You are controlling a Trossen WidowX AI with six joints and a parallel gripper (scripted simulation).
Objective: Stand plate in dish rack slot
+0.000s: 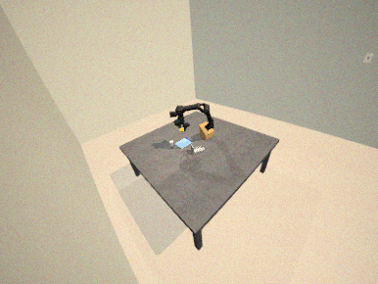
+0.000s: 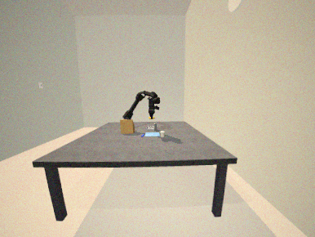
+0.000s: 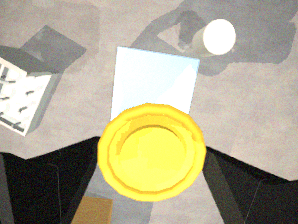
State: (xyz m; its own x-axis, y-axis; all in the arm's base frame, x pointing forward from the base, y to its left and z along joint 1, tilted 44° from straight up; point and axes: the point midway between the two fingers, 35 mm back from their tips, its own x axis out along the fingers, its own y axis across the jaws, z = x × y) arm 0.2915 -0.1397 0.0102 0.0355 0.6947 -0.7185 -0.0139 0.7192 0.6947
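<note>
Now: gripper tip 200 mm to the right of the wire dish rack, 150 mm above it and 10 mm past it. Round my gripper tip: yellow plate: 10 mm above; white cup: 150 mm below, 110 mm ahead, 80 mm to the right; blue utensil: 170 mm below, 100 mm behind, 50 mm to the right.
</note>
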